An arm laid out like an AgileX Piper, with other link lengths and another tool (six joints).
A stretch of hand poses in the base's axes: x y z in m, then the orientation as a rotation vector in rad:
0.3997, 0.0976, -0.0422, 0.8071, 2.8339, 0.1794
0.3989, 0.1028, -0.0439, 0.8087, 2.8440, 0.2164
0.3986, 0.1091, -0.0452, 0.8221, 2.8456, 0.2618
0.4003, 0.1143, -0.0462, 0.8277, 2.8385, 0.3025
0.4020, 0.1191, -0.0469, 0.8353, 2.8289, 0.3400
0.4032, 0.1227, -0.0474, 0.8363, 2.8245, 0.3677
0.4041, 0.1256, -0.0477, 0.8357, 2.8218, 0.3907
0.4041, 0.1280, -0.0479, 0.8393, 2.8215, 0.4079
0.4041, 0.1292, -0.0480, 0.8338, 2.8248, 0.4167
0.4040, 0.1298, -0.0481, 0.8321, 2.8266, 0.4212
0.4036, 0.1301, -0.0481, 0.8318, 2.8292, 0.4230
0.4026, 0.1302, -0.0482, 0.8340, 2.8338, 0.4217
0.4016, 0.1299, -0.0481, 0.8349, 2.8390, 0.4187
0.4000, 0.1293, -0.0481, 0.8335, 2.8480, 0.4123
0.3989, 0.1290, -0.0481, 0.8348, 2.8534, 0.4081
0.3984, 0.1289, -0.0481, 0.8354, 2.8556, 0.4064
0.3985, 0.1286, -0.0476, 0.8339, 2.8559, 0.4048
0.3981, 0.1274, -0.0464, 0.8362, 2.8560, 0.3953
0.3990, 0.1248, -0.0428, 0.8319, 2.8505, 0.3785
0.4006, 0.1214, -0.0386, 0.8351, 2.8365, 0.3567
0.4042, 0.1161, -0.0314, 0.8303, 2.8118, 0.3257
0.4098, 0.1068, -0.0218, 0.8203, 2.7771, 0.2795
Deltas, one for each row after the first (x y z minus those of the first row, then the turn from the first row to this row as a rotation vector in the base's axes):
-0.0008, 0.0052, -0.0017, 0.0267, 0.0053, 0.0039
-0.0011, 0.0115, -0.0030, 0.0588, 0.0056, -0.0010
0.0006, 0.0167, -0.0040, 0.0852, -0.0033, -0.0034
0.0023, 0.0215, -0.0047, 0.1094, -0.0131, -0.0078
0.0035, 0.0251, -0.0052, 0.1273, -0.0190, -0.0076
0.0044, 0.0280, -0.0055, 0.1422, -0.0232, -0.0062
0.0044, 0.0304, -0.0057, 0.1542, -0.0234, -0.0073
0.0044, 0.0316, -0.0058, 0.1600, -0.0225, -0.0024
0.0043, 0.0322, -0.0059, 0.1631, -0.0216, -0.0006
0.0039, 0.0325, -0.0059, 0.1647, -0.0193, 0.0003
0.0029, 0.0326, -0.0060, 0.1648, -0.0143, -0.0001
0.0019, 0.0323, -0.0059, 0.1637, -0.0091, 0.0004
0.0003, 0.0317, -0.0059, 0.1607, -0.0008, 0.0029
-0.0008, 0.0314, -0.0059, 0.1589, 0.0049, 0.0031
-0.0013, 0.0313, -0.0059, 0.1582, 0.0072, 0.0031
-0.0012, 0.0310, -0.0054, 0.1570, 0.0071, 0.0040
-0.0016, 0.0298, -0.0042, 0.1510, 0.0085, 0.0019
-0.0007, 0.0272, -0.0006, 0.1384, 0.0032, 0.0021
0.0009, 0.0238, 0.0036, 0.1219, -0.0074, -0.0047
0.0045, 0.0185, 0.0108, 0.0962, -0.0293, -0.0098
0.0101, 0.0092, 0.0204, 0.0576, -0.0602, -0.0151

